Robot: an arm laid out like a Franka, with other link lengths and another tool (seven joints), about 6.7 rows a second.
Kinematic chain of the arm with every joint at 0, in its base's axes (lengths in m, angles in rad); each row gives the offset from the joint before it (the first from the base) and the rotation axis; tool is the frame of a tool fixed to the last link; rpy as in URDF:
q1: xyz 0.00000 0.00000 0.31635 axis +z
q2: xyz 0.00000 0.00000 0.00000 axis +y
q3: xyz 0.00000 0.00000 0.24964 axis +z
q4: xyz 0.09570 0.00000 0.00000 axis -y
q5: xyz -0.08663 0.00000 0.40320 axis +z
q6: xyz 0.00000 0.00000 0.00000 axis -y
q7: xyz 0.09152 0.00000 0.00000 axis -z
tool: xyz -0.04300 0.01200 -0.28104 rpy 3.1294 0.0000 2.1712
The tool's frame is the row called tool.
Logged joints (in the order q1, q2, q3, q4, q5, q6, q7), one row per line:
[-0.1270, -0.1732, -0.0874, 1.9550, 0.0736, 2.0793, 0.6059]
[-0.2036, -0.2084, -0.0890, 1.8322, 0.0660, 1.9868, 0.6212]
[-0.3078, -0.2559, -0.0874, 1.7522, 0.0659, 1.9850, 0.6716]
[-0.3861, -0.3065, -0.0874, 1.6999, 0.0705, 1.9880, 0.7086]
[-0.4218, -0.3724, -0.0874, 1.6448, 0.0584, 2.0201, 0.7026]
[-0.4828, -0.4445, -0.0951, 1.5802, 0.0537, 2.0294, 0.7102]
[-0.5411, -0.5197, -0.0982, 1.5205, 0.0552, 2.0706, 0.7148]
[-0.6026, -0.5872, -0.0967, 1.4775, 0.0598, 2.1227, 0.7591]
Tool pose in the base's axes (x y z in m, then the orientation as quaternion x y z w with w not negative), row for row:
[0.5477, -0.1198, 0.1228, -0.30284, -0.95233, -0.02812, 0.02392]
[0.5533, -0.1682, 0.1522, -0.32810, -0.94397, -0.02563, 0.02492]
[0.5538, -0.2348, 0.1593, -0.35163, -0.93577, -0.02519, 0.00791]
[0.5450, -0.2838, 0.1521, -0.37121, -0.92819, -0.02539, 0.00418]
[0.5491, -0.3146, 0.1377, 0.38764, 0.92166, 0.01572, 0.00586]
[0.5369, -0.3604, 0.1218, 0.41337, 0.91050, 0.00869, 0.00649]
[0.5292, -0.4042, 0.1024, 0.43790, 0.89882, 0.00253, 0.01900]
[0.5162, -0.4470, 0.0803, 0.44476, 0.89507, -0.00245, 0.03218]
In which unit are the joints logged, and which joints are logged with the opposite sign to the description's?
The joints are logged in radians. Opposite sign: q2, q4, q7.
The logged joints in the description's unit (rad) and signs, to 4 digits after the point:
[-0.1270, 0.1732, -0.0874, -1.9550, 0.0736, 2.0793, -0.6059]
[-0.2036, 0.2084, -0.0890, -1.8322, 0.0660, 1.9868, -0.6212]
[-0.3078, 0.2559, -0.0874, -1.7522, 0.0659, 1.9850, -0.6716]
[-0.3861, 0.3065, -0.0874, -1.6999, 0.0705, 1.9880, -0.7086]
[-0.4218, 0.3724, -0.0874, -1.6448, 0.0584, 2.0201, -0.7026]
[-0.4828, 0.4445, -0.0951, -1.5802, 0.0537, 2.0294, -0.7102]
[-0.5411, 0.5197, -0.0982, -1.5205, 0.0552, 2.0706, -0.7148]
[-0.6026, 0.5872, -0.0967, -1.4775, 0.0598, 2.1227, -0.7591]

